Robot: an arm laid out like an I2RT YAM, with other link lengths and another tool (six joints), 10 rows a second.
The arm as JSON. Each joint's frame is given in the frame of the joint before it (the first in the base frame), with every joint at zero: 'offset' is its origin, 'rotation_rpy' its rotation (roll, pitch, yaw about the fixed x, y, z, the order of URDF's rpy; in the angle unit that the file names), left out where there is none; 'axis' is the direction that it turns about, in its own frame. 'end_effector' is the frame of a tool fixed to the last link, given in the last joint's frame.
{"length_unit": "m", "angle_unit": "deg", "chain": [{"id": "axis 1", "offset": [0.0, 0.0, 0.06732], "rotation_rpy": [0.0, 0.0, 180.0], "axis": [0.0, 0.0, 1.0]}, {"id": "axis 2", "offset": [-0.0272, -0.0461, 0.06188], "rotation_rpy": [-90.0, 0.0, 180.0], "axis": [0.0, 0.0, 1.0]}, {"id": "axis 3", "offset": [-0.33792, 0.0, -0.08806], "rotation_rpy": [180.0, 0.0, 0.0], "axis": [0.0, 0.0, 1.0]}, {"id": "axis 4", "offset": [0.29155, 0.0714, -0.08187], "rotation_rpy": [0.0, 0.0, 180.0], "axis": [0.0, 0.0, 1.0]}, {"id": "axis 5", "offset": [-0.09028, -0.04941, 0.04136], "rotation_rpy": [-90.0, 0.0, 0.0], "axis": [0.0, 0.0, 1.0]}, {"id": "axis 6", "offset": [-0.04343, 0.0, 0.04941], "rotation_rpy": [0.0, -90.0, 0.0], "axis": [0.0, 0.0, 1.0]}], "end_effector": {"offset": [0.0, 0.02, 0.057], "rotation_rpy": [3.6, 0.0, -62.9]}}
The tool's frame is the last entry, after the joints.
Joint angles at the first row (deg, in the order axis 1, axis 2, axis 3, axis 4, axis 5, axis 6):
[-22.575 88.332 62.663 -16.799 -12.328 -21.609]
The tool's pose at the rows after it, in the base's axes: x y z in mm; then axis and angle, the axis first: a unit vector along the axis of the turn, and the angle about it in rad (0 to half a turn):
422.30 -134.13 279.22 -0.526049 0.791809 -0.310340 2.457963
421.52 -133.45 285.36 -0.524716 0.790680 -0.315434 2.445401
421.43 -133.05 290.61 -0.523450 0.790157 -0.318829 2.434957
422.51 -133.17 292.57 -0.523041 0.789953 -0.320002 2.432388
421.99 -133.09 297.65 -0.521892 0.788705 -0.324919 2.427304
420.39 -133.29 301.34 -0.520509 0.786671 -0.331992 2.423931
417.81 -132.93 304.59 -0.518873 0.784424 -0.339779 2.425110
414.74 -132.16 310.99 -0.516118 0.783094 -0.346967 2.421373
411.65 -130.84 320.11 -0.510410 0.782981 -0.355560 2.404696
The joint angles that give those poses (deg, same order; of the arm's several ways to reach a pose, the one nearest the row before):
[-22.552 87.870 62.742 -16.682 -12.299 -21.797]
[-22.561 87.237 62.885 -16.542 -12.524 -21.539]
[-22.569 86.842 63.183 -16.547 -12.744 -21.272]
[-22.531 86.903 63.520 -16.616 -12.746 -21.181]
[-22.530 86.470 63.808 -16.699 -12.656 -21.103]
[-22.582 85.873 63.633 -16.356 -12.417 -21.156]
[-22.549 85.103 63.284 -16.091 -11.871 -21.268]
[-22.537 84.135 63.283 -16.243 -11.525 -21.130]
[-22.542 82.931 63.258 -16.002 -11.514 -20.408]

